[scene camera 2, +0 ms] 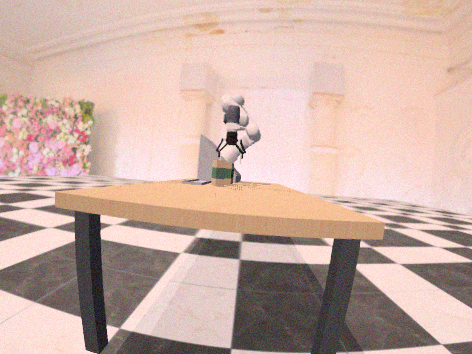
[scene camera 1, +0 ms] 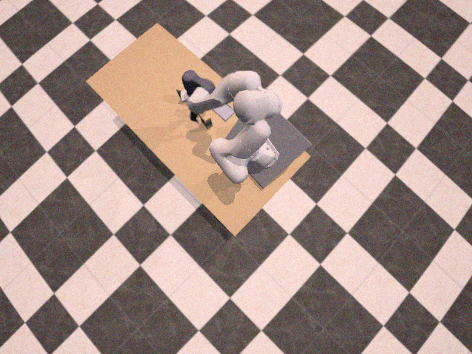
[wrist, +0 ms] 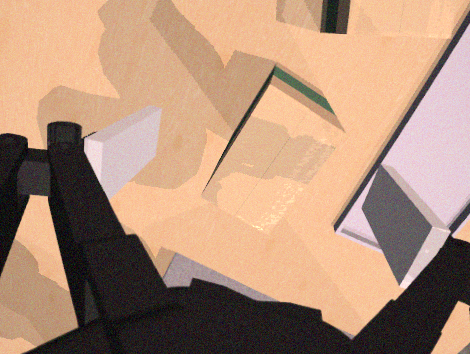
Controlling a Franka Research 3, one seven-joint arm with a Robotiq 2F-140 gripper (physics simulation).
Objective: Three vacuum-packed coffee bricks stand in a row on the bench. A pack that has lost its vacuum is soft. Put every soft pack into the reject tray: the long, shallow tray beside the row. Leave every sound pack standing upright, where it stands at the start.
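Tan coffee packs with green bands stand in a row. One pack (wrist: 275, 155) (scene camera 1: 206, 122) is upright in the middle of the wrist view, at the robot's end of the row. Part of another pack (wrist: 334, 16) shows at the top edge. The front pack (scene camera 2: 222, 173) stands upright in scene camera 2. The long, shallow lilac reject tray (wrist: 427, 120) (scene camera 1: 224, 112) (scene camera 2: 196, 182) lies beside the row. My gripper (wrist: 264, 159) (scene camera 2: 231, 156) is open and empty, above the row, its fingers apart on either side of the middle-view pack. I cannot tell which packs are soft.
The wooden bench (scene camera 1: 150, 65) (scene camera 2: 210, 207) carries the row and tray. A dark grey plate (scene camera 1: 292, 142) lies under the robot base; a grey edge (wrist: 212, 277) shows at the bottom of the wrist view. The arm hides part of the row and tray in scene camera 1.
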